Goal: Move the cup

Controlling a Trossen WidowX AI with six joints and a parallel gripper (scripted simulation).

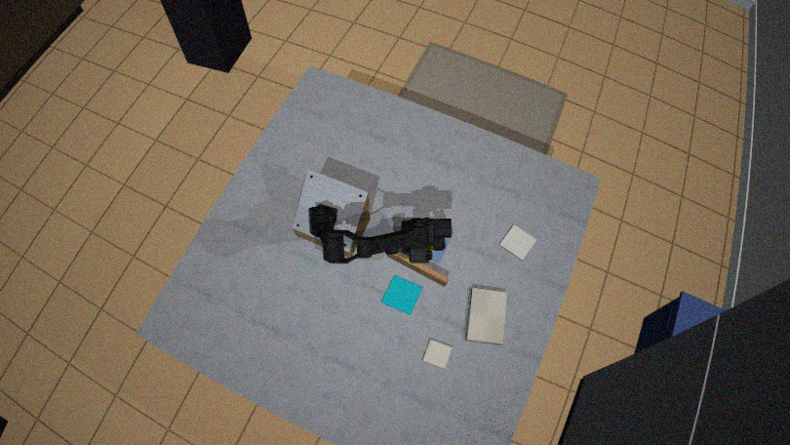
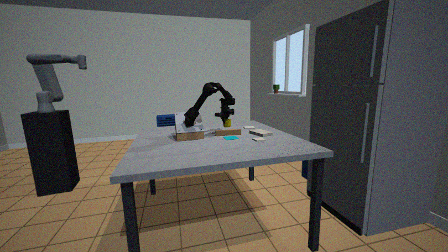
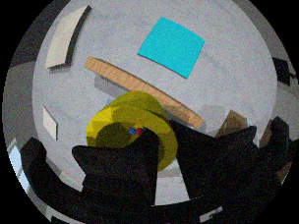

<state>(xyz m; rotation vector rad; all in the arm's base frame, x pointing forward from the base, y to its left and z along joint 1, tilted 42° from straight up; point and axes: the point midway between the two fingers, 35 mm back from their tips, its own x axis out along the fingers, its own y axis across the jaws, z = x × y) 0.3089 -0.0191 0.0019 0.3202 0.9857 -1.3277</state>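
Now: gripper tip 1 cm short of the cyan pad, 12 cm to the left of it and 11 cm above it. The rest, counted from my gripper tip: yellow cup 2 cm ahead, 1 cm to the left; then blue pad 4 cm ahead, 9 cm to the left, 11 cm below; then wooden bar 3 cm ahead, 2 cm to the right, 9 cm below.
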